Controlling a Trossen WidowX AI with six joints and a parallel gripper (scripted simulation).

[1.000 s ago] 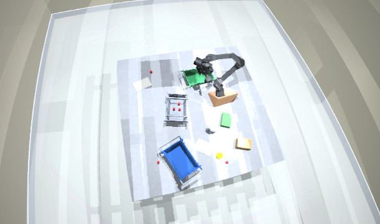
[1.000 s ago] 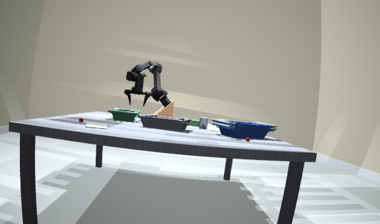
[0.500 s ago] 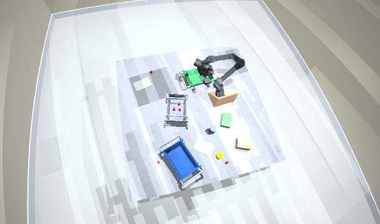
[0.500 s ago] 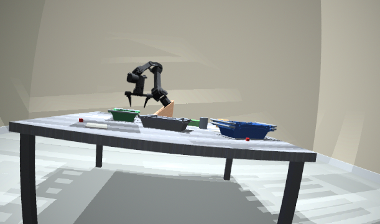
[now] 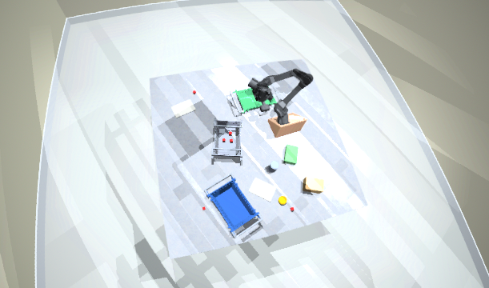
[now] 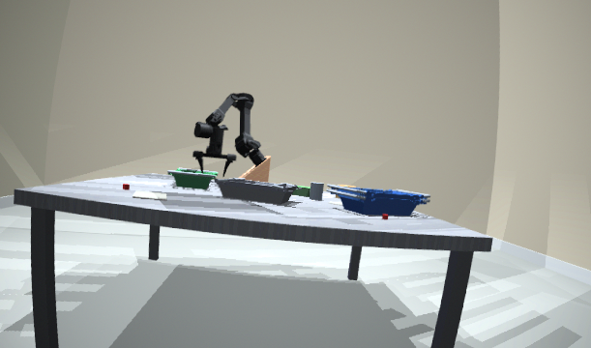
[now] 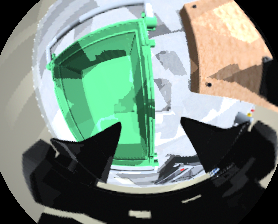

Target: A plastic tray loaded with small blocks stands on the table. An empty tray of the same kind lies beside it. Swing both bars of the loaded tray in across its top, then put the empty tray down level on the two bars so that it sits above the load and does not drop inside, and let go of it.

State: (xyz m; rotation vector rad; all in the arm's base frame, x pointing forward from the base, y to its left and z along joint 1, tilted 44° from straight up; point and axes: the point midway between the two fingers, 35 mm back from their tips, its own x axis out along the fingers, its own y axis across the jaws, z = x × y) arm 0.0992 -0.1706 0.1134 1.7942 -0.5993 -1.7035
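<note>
Now: the green tray 8 cm to the right of my gripper tip and 1 cm below it. Also, from my gripper tip: grey cylinder: 45 cm to the left, 3 cm ahead, 2 cm below; then tan block: 63 cm to the left, 18 cm behind, 2 cm below; then green block: 39 cm to the left, 11 cm behind, 3 cm below.
</note>
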